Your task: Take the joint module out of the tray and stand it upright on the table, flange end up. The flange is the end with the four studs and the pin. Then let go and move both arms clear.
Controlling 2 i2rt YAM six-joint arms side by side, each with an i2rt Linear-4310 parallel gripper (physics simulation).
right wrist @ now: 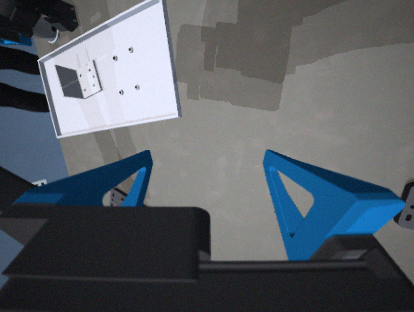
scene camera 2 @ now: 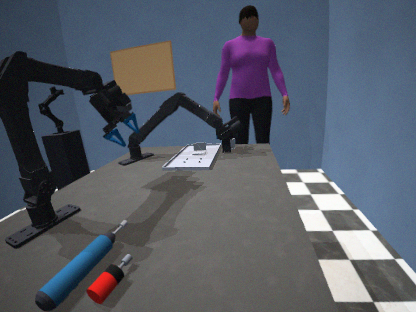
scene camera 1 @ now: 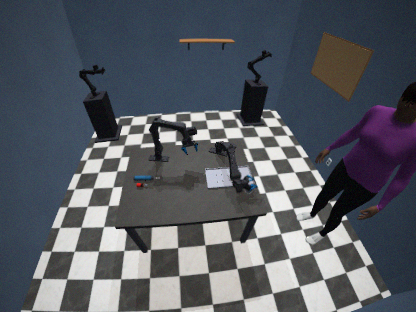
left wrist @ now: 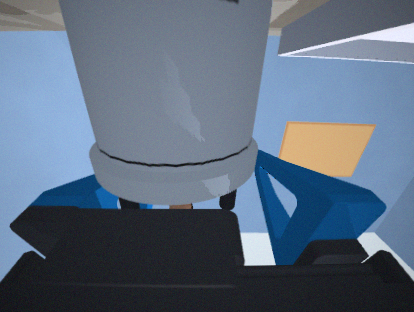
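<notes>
The grey cylindrical joint module looms large in the left wrist view, its far end cut off by the top edge. Below its near rim show two dark pegs and a small brownish piece. Its contact with the table is hidden. My left gripper is part open around the module, low past the tray's right end in scene camera 1; its left fingertip is hidden in the left wrist view. My right gripper is open and empty, high above the table. The white tray lies flat.
An angled grey bracket stands in the tray. A blue screwdriver and a red-black tool lie at the left in scene camera 1. A person stands beyond the table.
</notes>
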